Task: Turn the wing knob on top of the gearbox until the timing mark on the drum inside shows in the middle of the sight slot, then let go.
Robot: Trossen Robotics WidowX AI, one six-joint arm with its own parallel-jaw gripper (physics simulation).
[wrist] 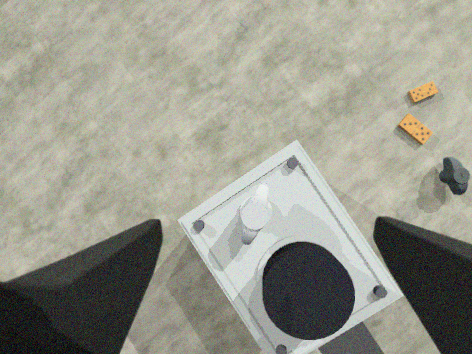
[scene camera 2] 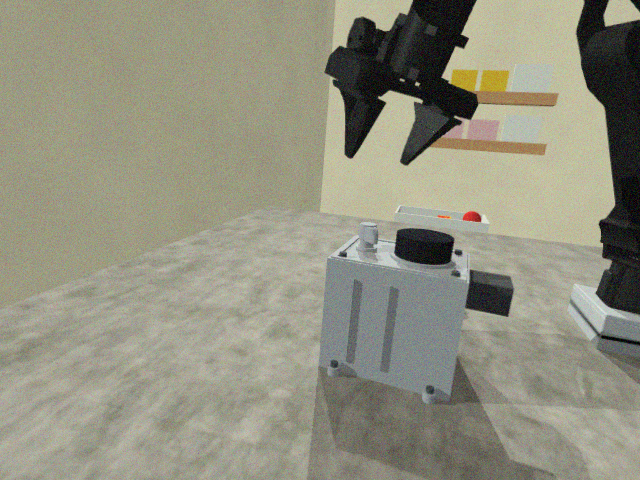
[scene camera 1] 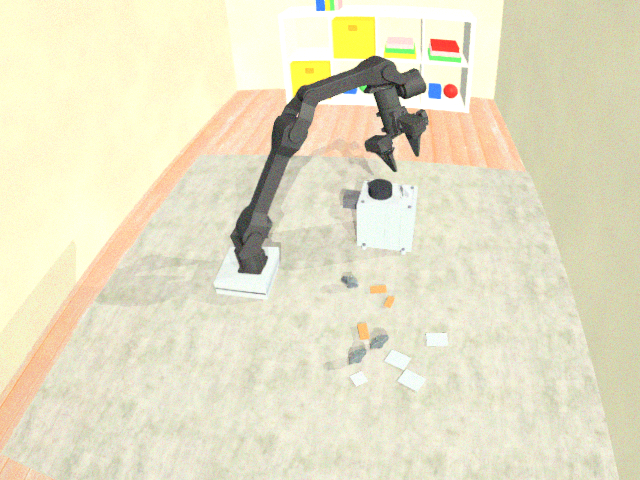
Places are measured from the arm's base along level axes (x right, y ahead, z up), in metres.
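Pixels of known places: gripper, between the fingertips: (wrist: 267,228) (scene camera 2: 377,160) (scene camera 1: 406,164); arm's base, origin of its link: (scene camera 2: 626,305) (scene camera 1: 253,264).
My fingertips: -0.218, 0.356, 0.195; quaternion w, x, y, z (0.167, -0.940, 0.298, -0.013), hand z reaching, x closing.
Observation:
For each thing: its top centre in the pictures, then the offset to it from my fingertips, as dx, dy, dz. "spot": a spot on its surface instead.
- pale grey gearbox, centre of its top: (wrist: 310,300) (scene camera 2: 426,229) (scene camera 1: 380,183) -0.011, -0.067, -0.071
- small whitish wing knob, centre of its top: (wrist: 254,216) (scene camera 2: 369,220) (scene camera 1: 405,185) -0.009, +0.000, -0.071
- wide black round cap, a spot on its surface: (wrist: 308,291) (scene camera 1: 381,185) spot: -0.009, -0.065, -0.078
- dark block, a spot on its surface: (scene camera 2: 490,292) spot: -0.035, -0.143, -0.125
The pale grey gearbox (scene camera 1: 385,227) (scene camera 2: 423,330) (wrist: 282,185) stands upright on the mat. The small whitish wing knob (scene camera 1: 404,191) (scene camera 2: 368,236) (wrist: 256,212) stands on its top, its wings slanting in the wrist view. A wide black round cap (scene camera 1: 380,189) (scene camera 2: 424,245) (wrist: 308,291) sits beside it on the top. My gripper (scene camera 1: 406,162) (scene camera 2: 377,160) (wrist: 267,228) is open and empty, well above the gearbox, with the knob between the fingertips as seen in the wrist view. I cannot make out the sight slot, the drum or its timing mark.
A dark block (scene camera 1: 350,199) (scene camera 2: 490,292) sticks out of the gearbox's side. Orange dominoes (scene camera 1: 377,289) (wrist: 415,129), dark grey lumps (scene camera 1: 349,281) (wrist: 455,176) and white cards (scene camera 1: 436,339) lie on the mat. A white tray (scene camera 2: 434,222) stands farther back in scene camera 2.

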